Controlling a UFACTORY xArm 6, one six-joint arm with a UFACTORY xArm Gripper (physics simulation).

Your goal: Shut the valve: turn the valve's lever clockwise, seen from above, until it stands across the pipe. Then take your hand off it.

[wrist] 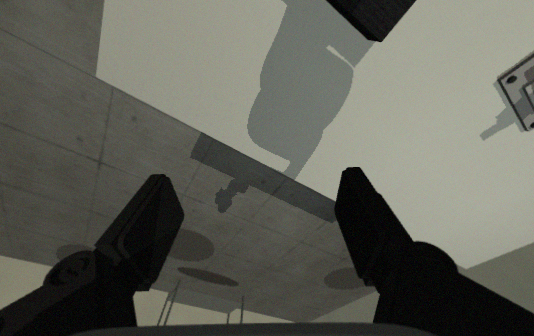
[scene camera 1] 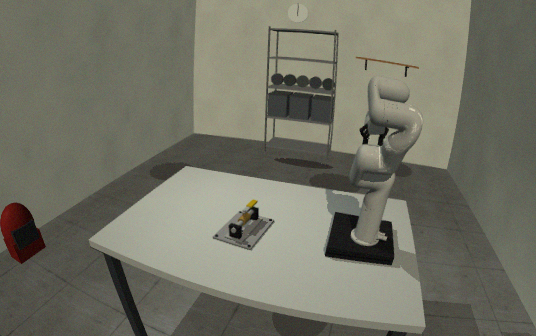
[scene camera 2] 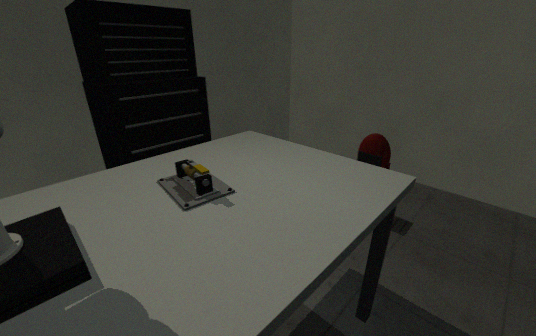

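The valve (scene camera 1: 245, 218) (scene camera 2: 189, 171) has a brass-coloured body on a short pipe between two black supports, mounted on a grey plate (scene camera 1: 259, 234) (scene camera 2: 223, 189). Its yellow lever (scene camera 1: 252, 203) (scene camera 2: 201, 169) lies along the pipe, with its end over one support. In the wrist view, a corner of the plate (wrist: 515, 90) shows at the right edge; the lever does not show there. My gripper (scene camera 1: 373, 142) (wrist: 256, 192) is open and empty. It hangs high at the far side of the arm, well away from the valve and touching nothing.
The valve plate stands on the white table (scene camera 1: 300, 270) (scene camera 2: 300, 200) (wrist: 425, 150). The arm's black base block (scene camera 1: 340, 242) (scene camera 2: 55, 250) (wrist: 375, 20) is on the same table, to the right of the valve in scene camera 1. A shelf rack (scene camera 1: 268, 50) stands behind the table.
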